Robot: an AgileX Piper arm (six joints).
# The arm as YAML. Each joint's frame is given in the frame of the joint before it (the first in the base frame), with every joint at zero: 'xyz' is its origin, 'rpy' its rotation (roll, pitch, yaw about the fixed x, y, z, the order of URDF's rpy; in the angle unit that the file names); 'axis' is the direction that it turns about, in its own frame. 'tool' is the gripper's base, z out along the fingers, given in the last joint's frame.
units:
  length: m
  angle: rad
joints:
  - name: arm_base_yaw
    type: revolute
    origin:
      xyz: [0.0, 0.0, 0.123]
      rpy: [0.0, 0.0, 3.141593]
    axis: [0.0, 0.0, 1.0]
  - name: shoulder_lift
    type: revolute
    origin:
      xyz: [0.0, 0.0, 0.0]
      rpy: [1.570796, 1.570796, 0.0]
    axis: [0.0, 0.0, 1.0]
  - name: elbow
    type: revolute
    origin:
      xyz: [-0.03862, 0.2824, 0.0]
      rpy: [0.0, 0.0, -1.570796]
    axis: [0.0, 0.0, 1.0]
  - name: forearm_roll
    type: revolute
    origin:
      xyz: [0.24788, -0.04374, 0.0]
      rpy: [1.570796, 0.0, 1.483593]
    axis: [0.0, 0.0, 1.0]
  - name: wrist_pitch
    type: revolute
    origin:
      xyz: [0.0, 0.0, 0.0]
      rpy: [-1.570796, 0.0, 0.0]
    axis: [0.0, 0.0, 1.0]
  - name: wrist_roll
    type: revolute
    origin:
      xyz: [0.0, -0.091, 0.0]
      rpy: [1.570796, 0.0, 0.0]
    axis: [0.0, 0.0, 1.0]
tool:
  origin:
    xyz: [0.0, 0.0, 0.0]
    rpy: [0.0, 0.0, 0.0]
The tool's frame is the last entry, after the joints.
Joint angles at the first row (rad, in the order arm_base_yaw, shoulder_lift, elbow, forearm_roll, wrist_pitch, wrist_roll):
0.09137, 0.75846, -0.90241, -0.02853, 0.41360, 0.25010
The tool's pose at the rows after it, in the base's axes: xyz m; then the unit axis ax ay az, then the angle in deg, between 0 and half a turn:
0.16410, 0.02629, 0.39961, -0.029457, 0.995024, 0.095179, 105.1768
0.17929, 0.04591, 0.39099, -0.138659, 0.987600, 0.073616, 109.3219
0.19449, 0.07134, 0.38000, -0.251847, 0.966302, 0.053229, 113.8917
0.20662, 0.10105, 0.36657, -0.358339, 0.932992, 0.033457, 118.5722
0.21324, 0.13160, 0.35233, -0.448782, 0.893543, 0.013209, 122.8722
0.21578, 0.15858, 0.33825, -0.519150, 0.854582, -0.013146, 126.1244
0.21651, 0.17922, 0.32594, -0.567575, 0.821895, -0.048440, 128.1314
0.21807, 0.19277, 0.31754, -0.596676, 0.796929, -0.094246, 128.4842
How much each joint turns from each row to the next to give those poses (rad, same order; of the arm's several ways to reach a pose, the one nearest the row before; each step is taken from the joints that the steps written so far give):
0.07365, 0.06071, -0.01032, 0.00177, 0.02038, -0.12870
0.09239, 0.07372, -0.01872, -0.00437, 0.02161, -0.12480
0.10425, 0.08760, -0.02347, -0.01915, 0.01931, -0.11515
0.11020, 0.09286, -0.02466, -0.04074, 0.01756, -0.08832
0.10878, 0.08683, -0.02324, -0.06578, 0.01793, -0.04781
0.09596, 0.07489, -0.01592, -0.09903, 0.01068, -0.00127
0.07801, 0.05995, -0.00828, -0.14037, 0.00858, 0.05388
0.05736, 0.04479, -0.00311, -0.18416, 0.00912, 0.10549

